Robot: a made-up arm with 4 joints.
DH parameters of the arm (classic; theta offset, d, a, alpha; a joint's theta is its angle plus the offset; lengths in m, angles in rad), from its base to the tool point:
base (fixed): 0 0.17 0.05 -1.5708
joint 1: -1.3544 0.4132 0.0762 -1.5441
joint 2: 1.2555 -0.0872 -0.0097 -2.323
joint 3: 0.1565 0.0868 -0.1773 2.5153
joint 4: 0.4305 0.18 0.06 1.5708
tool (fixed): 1.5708 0.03 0 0
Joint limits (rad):
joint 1: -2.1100..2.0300
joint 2: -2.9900..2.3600
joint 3: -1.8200..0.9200
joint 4: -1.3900..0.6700
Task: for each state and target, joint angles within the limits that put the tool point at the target. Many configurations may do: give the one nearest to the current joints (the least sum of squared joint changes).
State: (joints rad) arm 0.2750 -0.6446 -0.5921 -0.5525
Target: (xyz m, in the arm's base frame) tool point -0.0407 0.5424 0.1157
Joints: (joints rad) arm 0.0128 -1.1731 -0.9233 -1.2288
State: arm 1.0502 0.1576 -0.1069 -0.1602
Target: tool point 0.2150 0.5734 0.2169
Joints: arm 1.3302 0.3581 -0.6678 -1.0485
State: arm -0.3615 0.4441 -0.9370 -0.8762
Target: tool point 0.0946 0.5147 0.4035
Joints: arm 0.2463 0.7067 -0.9014 -0.9524
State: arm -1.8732 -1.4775 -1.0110 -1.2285
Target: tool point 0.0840 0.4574 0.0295
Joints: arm -1.1579 -1.7859 -1.1607 -1.1048
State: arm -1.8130 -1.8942 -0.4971 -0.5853
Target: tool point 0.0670 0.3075 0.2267
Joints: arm -1.8722 -2.1022 0.1600 -1.2751
